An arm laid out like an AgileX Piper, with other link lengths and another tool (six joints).
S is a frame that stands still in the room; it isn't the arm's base.
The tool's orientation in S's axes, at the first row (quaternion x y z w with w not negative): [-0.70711, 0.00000, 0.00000, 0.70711]
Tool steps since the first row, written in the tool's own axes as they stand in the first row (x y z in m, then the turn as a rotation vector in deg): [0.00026, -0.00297, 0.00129, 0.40, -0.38, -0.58]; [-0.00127, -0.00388, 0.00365, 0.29, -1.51, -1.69]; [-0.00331, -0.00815, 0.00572, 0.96, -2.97, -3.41]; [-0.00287, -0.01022, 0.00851, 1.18, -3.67, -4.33]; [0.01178, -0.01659, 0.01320, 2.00, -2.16, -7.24]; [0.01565, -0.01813, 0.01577, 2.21, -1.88, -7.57]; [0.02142, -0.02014, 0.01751, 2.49, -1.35, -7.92]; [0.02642, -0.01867, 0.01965, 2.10, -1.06, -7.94]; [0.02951, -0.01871, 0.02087, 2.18, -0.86, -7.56]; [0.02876, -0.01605, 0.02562, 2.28, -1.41, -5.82]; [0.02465, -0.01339, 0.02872, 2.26, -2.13, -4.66]
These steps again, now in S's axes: [0.00026, 0.00129, 0.00297, 0.40, -0.58, 0.38]; [-0.00127, 0.00365, 0.00388, 0.29, -1.69, 1.51]; [-0.00331, 0.00572, 0.00815, 0.96, -3.41, 2.97]; [-0.00287, 0.00851, 0.01022, 1.18, -4.33, 3.67]; [0.01178, 0.01320, 0.01659, 2.00, -7.24, 2.16]; [0.01565, 0.01577, 0.01813, 2.21, -7.57, 1.88]; [0.02142, 0.01751, 0.02014, 2.49, -7.92, 1.35]; [0.02642, 0.01965, 0.01867, 2.10, -7.94, 1.06]; [0.02951, 0.02087, 0.01871, 2.18, -7.56, 0.86]; [0.02876, 0.02562, 0.01605, 2.28, -5.82, 1.41]; [0.02465, 0.02872, 0.01339, 2.26, -4.66, 2.13]
